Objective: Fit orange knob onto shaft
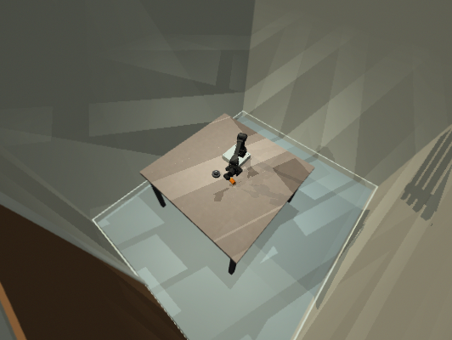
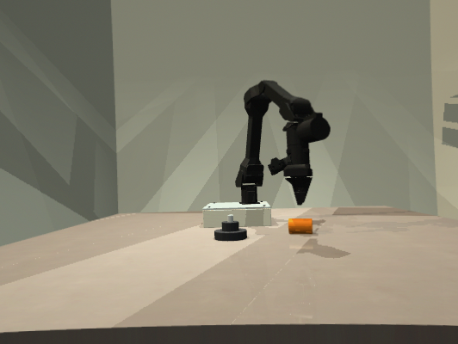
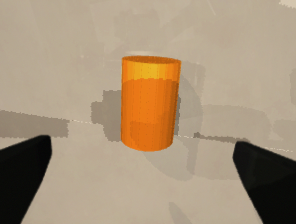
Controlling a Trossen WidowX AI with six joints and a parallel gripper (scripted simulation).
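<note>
Now: gripper tip 10 mm past the orange knob, 10 mm to the left of it and 60 mm above it. The rest, counted from my gripper tip: round pedestal: 190 mm to the right, 50 mm below.
</note>
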